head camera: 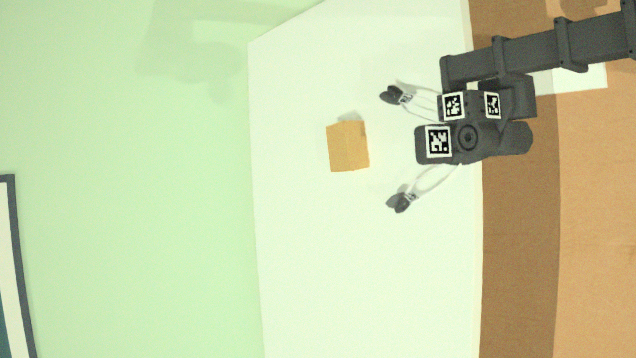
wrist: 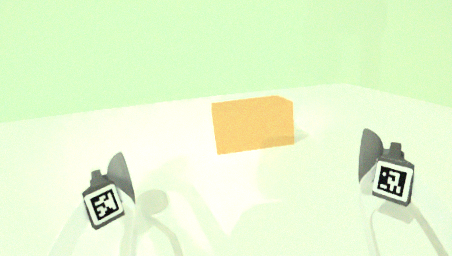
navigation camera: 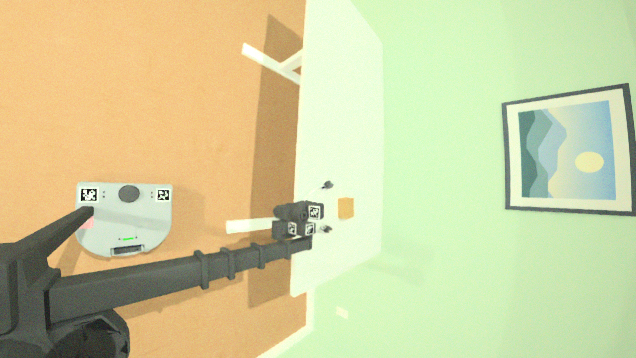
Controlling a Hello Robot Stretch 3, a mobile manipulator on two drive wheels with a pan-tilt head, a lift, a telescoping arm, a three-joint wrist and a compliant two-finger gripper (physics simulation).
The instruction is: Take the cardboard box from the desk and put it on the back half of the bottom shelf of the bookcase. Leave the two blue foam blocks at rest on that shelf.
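Seen in the pictures: gripper, fingertip midpoint: [head camera: 387, 149] [navigation camera: 331, 206]; robot's base, origin of the base link: [navigation camera: 129, 192].
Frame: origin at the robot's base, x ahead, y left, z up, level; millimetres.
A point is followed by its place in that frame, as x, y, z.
The cardboard box [head camera: 348, 146] @(-30, -724, 767) [navigation camera: 345, 208] @(-31, -724, 763) [wrist: 253, 125] is a plain orange-brown block resting on the white desk [head camera: 350, 260] @(200, -797, 721) [navigation camera: 340, 110] @(432, -728, 721) [wrist: 40, 170]. My gripper [head camera: 395, 148] @(-19, -640, 747) [navigation camera: 326, 207] @(-19, -640, 747) [wrist: 242, 160] @(-19, -640, 747) is wide open and empty over the desk. Its fingertips are short of the box, on the front-edge side. In the wrist view the box lies beyond the fingertips and between their lines, a little right of the picture's middle. The bookcase and the two blue foam blocks do not show in these views.
My arm [navigation camera: 150, 275] @(-86, -31, 872) reaches from the lower left across the desk's front edge. My grey base [navigation camera: 125, 215] @(-88, 10, 160) stands on the wooden floor [navigation camera: 190, 125] @(393, -259, 1). White desk legs [navigation camera: 250, 226] stick out below. A framed picture [navigation camera: 565, 155] @(230, -1257, 1604) hangs on the green wall [navigation camera: 440, 125] @(451, -1281, 1071) behind the desk.
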